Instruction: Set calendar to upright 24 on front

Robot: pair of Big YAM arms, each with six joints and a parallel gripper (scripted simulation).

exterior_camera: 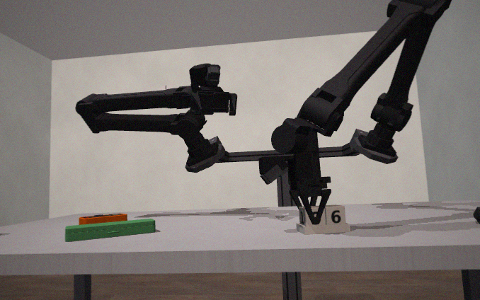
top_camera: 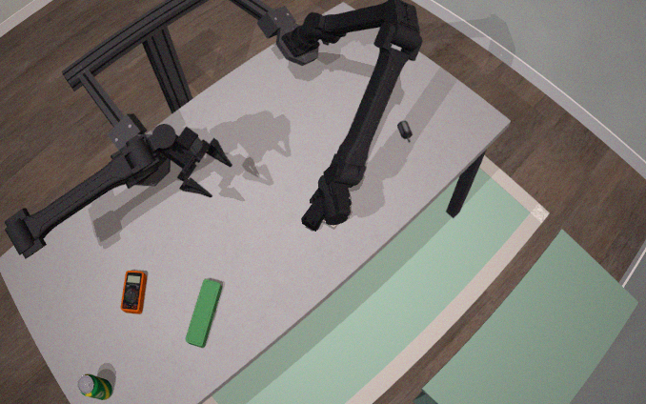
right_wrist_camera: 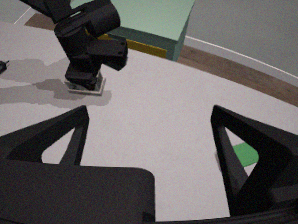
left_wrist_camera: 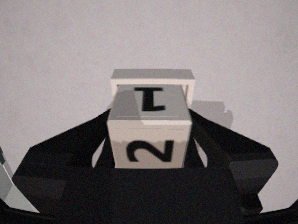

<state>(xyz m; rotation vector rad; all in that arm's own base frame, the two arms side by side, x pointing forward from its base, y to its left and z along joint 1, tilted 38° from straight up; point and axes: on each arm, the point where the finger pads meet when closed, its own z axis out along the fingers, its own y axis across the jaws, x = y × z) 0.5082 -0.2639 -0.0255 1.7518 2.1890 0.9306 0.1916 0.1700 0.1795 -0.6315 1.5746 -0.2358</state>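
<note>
My left gripper is now 10 mm past the calendar tray, 20 mm to the right of it and 20 mm above it. The rest, counted from my left hand: green box (40 mm behind, 470 mm to the right, 10 mm below); then dark object (40 mm behind, 390 mm to the left, 10 mm below).
</note>
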